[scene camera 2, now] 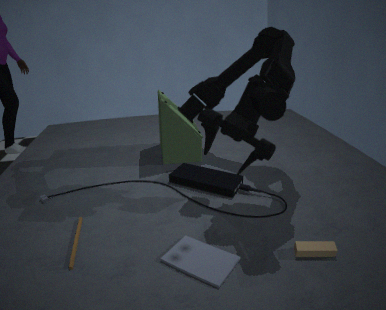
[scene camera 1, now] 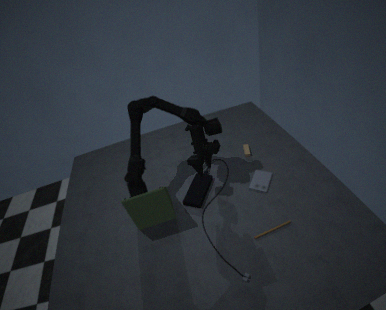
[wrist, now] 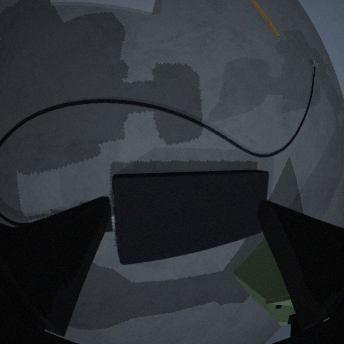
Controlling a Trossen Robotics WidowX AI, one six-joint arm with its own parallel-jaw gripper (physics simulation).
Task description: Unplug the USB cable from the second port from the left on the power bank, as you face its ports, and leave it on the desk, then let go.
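Places are measured from the arm's base along level axes (x ahead, y left, z up), in centimetres.
Where they show: gripper, between the fingertips: (scene camera 2: pixel 221 164) (scene camera 1: pixel 206 172) (wrist: pixel 186 207); arm's base, origin of its link: (scene camera 2: pixel 185 115) (scene camera 1: pixel 138 195).
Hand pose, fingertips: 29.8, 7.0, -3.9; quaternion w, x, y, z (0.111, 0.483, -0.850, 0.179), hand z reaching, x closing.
Things, the pixels of their top centre, and the offset from my fingertips, as dx, dy, dz. "spot": a spot on its surface instead.
- black power bank, centre of its top: (wrist: pixel 209 214) (scene camera 2: pixel 206 175) (scene camera 1: pixel 197 188) -5.3, -2.9, -5.5
- cable's pale far end, a spot on its surface: (scene camera 2: pixel 44 198) (wrist: pixel 313 61) (scene camera 1: pixel 247 274) spot: +2.6, -45.4, -6.6
- white flat box, centre of its top: (scene camera 2: pixel 200 258) (scene camera 1: pixel 260 180) +23.3, -7.1, -7.1
- orange stick, centre of its top: (scene camera 2: pixel 75 239) (scene camera 1: pixel 272 229) +17.6, -31.9, -7.0
- tan block, centre of its top: (scene camera 2: pixel 316 245) (scene camera 1: pixel 246 149) +24.9, +14.8, -6.0
The black power bank (scene camera 1: pixel 198 191) (scene camera 2: pixel 206 178) (wrist: pixel 190 215) lies flat on the desk. The black USB cable (scene camera 1: pixel 203 215) (scene camera 2: pixel 250 216) (wrist: pixel 107 101) loops round from its port end and runs past the long side. Its plug (scene camera 2: pixel 246 187) sits at the port face; in the wrist view the left finger hides most of it. Which port it is in cannot be told. The cable's pale far end (scene camera 1: pixel 246 277) (scene camera 2: pixel 44 198) (wrist: pixel 314 63) lies on the desk. My gripper (scene camera 1: pixel 204 171) (scene camera 2: pixel 223 163) (wrist: pixel 186 207) is open and empty, low over the power bank, one fingertip near the port end.
The green arm mount (scene camera 1: pixel 150 209) (scene camera 2: pixel 177 140) (wrist: pixel 265 270) stands beside the power bank. A white flat box (scene camera 1: pixel 261 181) (scene camera 2: pixel 201 260), an orange stick (scene camera 1: pixel 272 229) (scene camera 2: pixel 75 243) (wrist: pixel 265 18) and a tan block (scene camera 1: pixel 247 150) (scene camera 2: pixel 315 249) lie on the desk. A person (scene camera 2: pixel 7 95) stands beyond it.
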